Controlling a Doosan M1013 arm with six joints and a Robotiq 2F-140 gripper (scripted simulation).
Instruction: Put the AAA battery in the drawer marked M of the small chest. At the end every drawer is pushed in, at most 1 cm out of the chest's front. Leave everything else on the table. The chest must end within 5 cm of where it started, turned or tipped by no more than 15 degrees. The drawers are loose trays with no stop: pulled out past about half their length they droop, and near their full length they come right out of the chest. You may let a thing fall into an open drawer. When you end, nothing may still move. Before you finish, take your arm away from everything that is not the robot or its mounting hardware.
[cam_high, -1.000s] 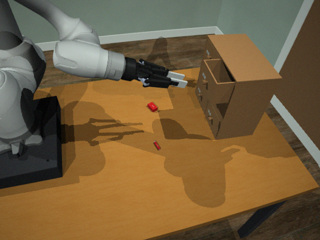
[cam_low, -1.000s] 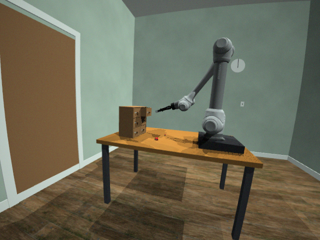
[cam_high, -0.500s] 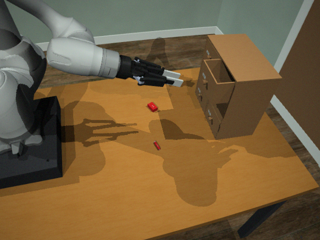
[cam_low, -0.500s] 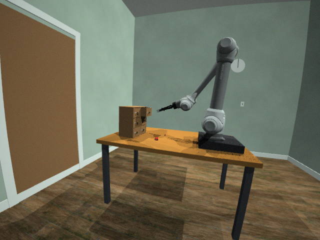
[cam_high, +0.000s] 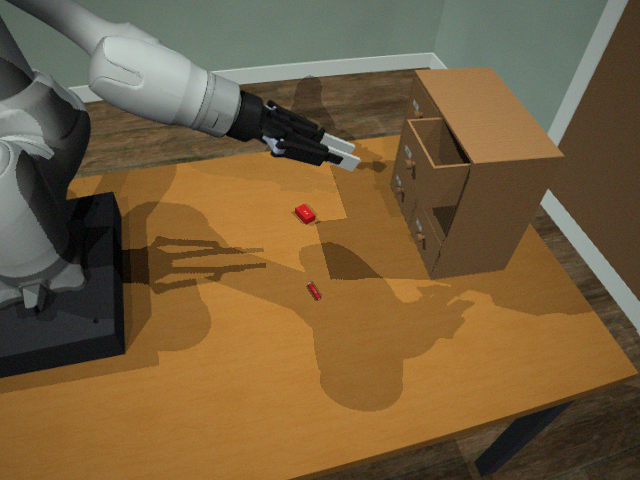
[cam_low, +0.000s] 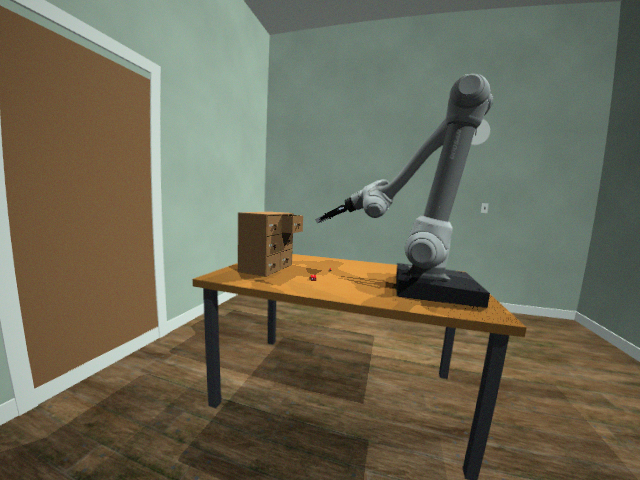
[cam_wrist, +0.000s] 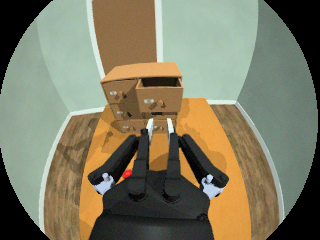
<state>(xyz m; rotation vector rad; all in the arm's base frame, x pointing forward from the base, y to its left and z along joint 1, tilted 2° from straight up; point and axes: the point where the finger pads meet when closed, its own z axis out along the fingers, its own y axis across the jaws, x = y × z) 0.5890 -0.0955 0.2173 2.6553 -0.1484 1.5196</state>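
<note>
Now: the AAA battery 310 mm below my hand, 70 mm to the right of it and 50 mm behind it. Round my hand: red block 300 mm below, 160 mm to the left, 10 mm behind.
</note>
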